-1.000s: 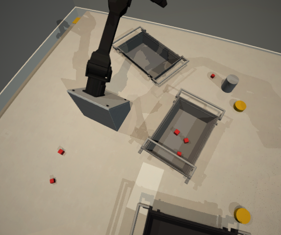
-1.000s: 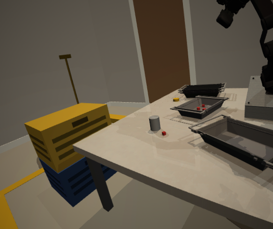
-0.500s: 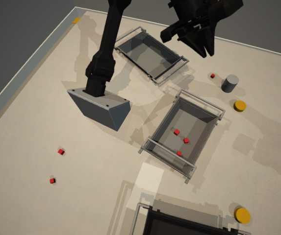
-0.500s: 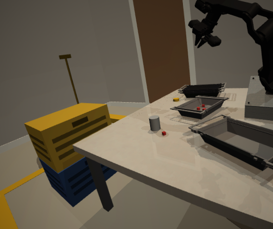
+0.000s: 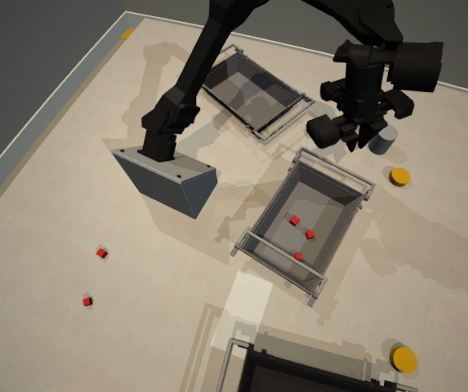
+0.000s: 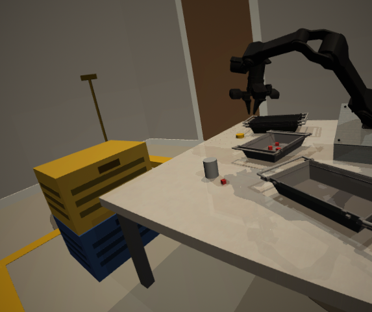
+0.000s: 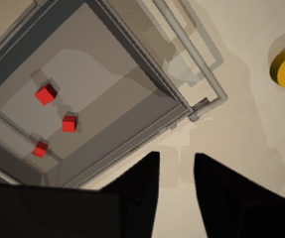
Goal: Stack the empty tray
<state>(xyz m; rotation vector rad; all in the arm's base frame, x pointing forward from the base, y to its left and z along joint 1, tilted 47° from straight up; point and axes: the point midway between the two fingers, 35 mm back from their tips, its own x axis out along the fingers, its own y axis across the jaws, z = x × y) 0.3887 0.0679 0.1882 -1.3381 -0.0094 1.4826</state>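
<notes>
The empty tray is 35 cm behind my gripper tip, 19 cm to the left of it and 16 cm below it. Round my gripper tip: red block 1 cm behind, 24 cm to the left, 20 cm below.
</notes>
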